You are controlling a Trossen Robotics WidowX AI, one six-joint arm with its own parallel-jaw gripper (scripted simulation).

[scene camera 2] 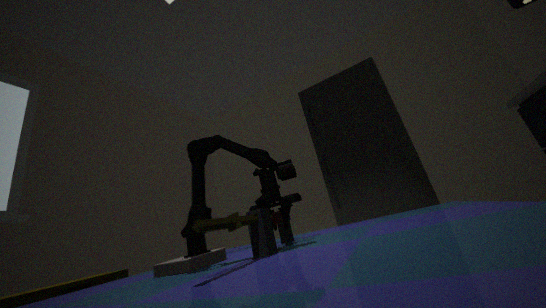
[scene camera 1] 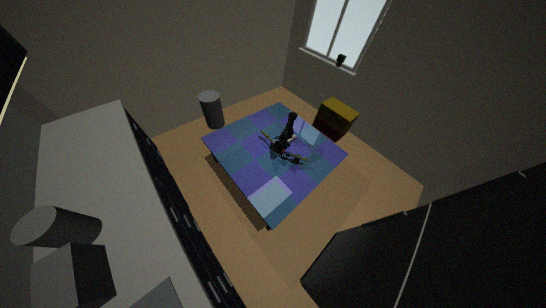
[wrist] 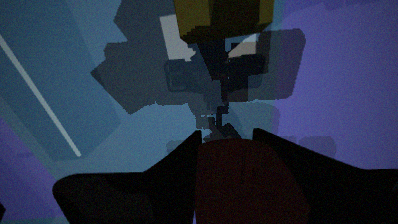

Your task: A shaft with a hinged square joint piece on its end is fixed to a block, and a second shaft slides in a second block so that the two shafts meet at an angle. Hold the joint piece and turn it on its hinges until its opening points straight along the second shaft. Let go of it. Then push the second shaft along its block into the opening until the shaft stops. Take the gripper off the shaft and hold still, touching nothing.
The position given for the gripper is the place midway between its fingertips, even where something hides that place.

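Note:
The gripper [scene camera 2: 281,229] appears in the scene, and the wrist view shows it [wrist: 226,134] as well.

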